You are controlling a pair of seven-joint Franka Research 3 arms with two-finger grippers.
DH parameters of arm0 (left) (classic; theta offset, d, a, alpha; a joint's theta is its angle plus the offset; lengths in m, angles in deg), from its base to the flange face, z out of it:
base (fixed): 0 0 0 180
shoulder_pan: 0 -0.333 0 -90
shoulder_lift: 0 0 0 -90
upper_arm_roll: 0 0.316 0.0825 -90
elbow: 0 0 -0.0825 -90
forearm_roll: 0 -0.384 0 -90
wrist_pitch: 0 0 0.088 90
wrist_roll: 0 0.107 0 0
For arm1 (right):
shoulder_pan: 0 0.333 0 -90
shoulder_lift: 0 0 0 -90
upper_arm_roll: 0 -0.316 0.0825 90
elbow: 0 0 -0.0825 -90
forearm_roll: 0 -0.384 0 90
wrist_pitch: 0 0 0.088 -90
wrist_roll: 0 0.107 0 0
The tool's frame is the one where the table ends.
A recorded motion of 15 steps. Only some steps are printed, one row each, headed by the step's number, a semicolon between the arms.
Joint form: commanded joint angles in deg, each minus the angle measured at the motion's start. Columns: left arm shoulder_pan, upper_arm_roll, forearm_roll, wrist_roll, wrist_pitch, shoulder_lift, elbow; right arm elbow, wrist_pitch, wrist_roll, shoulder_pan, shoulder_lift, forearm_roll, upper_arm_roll.
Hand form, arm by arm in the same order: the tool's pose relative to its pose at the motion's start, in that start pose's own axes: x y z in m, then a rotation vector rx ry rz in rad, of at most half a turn. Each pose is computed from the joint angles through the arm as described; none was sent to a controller.
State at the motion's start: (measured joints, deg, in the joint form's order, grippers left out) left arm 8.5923 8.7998 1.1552 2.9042 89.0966 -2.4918 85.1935; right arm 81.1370 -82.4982 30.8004 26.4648 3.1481 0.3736 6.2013
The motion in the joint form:
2: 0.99 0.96 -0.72 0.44 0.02 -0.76 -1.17; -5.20 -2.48 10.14 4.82 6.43 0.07 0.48
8: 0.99 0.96 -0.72 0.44 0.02 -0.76 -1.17; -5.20 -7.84 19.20 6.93 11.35 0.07 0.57
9: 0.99 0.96 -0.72 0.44 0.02 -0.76 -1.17; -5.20 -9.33 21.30 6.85 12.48 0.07 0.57
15: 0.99 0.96 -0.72 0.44 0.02 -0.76 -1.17; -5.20 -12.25 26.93 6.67 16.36 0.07 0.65
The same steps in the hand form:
2: 0.0042 -0.0002 -0.0022 0.0159 0.0070 0.0083; 0.0063 -0.0621 0.0171 0.0010 0.0290 0.1000
8: 0.0042 -0.0002 -0.0022 0.0159 0.0070 0.0083; 0.0197 -0.1032 0.0600 0.0016 0.0430 0.2202
9: 0.0042 -0.0002 -0.0022 0.0159 0.0070 0.0083; 0.0262 -0.1080 0.0699 0.0053 0.0491 0.2574
15: 0.0042 -0.0002 -0.0022 0.0159 0.0070 0.0083; 0.0441 -0.1210 0.1085 -0.0099 0.0437 0.3576

